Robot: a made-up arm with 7 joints.
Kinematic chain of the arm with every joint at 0, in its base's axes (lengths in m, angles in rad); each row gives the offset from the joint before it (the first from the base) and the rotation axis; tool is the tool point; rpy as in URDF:
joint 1: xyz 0 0 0.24 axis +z
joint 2: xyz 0 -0.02 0.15 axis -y
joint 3: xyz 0 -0.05 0.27 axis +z
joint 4: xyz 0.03 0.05 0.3 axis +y
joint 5: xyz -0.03 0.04 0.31 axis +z
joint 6: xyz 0 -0.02 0.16 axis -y
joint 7: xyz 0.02 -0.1 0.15 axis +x
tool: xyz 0 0 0 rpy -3.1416 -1.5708 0
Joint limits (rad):
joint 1: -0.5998..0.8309
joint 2: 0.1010..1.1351
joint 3: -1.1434..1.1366
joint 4: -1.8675..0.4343
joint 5: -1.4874..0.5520
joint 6: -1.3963..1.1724
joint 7: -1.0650..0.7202
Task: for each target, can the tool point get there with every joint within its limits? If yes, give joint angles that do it. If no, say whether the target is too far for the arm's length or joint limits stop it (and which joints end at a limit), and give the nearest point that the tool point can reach.
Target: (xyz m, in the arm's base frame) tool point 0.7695 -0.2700 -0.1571
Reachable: no: joint limits stop it (at a limit: joint 1, joint 2, joint 3, joint 4) | nearest point 0.1333 -0.5540 0.2351 | short by 0.799 m
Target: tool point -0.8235 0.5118 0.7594
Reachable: yes | joints -0.3099 0.8679 -0.7522 -0.6511 -0.3087 0.7132 0.4703
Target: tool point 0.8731 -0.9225 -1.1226
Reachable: no: too far | nearest point 0.0405 -0.5665 0.1276 | short by 1.544 m
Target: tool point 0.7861 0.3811 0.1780
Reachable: no: joint limits stop it (at a limit: joint 1, joint 2, joint 3, joint 4, joint 5, joint 6) | nearest point 0.2225 0.3600 0.6461 | short by 0.733 m
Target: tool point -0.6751 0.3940 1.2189
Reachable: yes | joints -0.4642 0.4705 -0.1033 -0.3520 -1.1880 0.4311 -0.7584
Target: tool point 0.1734 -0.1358 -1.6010
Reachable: no: too far | nearest point -0.2148 -0.4041 0.0155 | short by 1.684 m
